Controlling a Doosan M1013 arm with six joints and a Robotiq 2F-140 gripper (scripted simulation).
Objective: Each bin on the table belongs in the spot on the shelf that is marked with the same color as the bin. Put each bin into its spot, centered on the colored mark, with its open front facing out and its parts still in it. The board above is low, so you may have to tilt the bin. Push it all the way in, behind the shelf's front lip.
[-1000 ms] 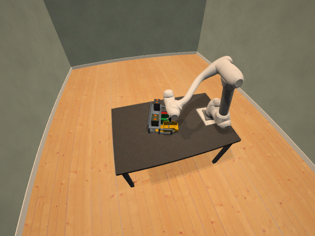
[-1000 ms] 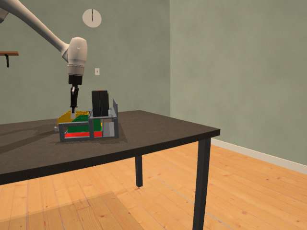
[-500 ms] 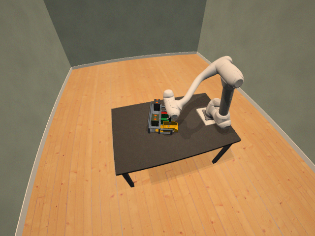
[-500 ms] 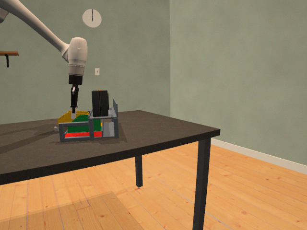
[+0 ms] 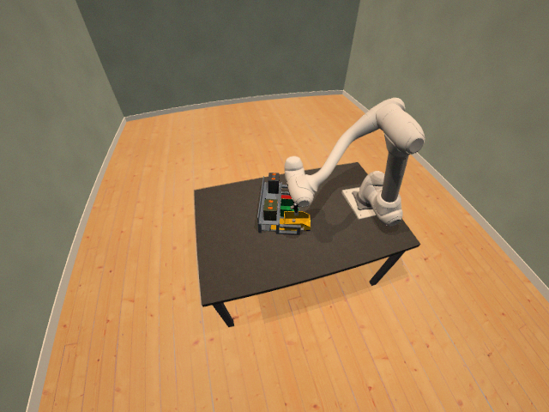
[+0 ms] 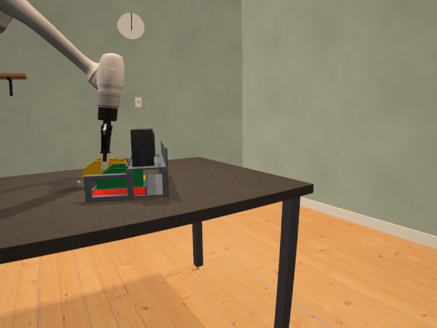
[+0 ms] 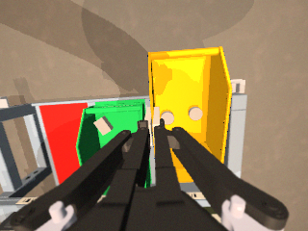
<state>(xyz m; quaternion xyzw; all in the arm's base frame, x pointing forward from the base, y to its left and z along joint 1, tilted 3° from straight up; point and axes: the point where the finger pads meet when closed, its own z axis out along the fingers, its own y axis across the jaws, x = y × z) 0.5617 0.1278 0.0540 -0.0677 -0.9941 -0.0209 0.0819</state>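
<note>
My hand is 5 cm to the right of the yellow bin and 4 cm above it. Also, from my hand: green bin (6 cm ahead, 8 cm to the right, 5 cm below).
</note>
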